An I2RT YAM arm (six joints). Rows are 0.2 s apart.
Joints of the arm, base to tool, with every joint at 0 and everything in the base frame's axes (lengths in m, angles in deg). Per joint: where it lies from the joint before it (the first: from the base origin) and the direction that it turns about. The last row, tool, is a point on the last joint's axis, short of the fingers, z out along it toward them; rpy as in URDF.
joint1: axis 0 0 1 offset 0.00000 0.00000 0.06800
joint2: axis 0 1 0 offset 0.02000 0.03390 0.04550
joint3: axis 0 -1 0 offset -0.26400 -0.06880 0.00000
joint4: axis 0 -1 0 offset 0.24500 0.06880 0.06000
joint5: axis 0 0 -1 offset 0.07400 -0.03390 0.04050
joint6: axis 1 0 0 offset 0.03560 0.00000 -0.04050
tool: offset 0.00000 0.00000 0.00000 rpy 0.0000 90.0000 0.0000
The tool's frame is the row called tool.
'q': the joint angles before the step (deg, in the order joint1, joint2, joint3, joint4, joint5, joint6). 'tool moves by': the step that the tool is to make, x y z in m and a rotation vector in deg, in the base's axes. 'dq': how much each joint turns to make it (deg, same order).
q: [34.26, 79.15, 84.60, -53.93, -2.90, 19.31]
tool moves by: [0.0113, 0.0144, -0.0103, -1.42, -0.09, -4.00]
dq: [1.61, 3.24, 0.43, 2.10, 4.61, 3.42]
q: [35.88, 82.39, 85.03, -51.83, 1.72, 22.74]
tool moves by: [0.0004, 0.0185, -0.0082, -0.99, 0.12, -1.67]
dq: [3.15, 2.30, 0.32, 1.08, 3.66, 3.21]
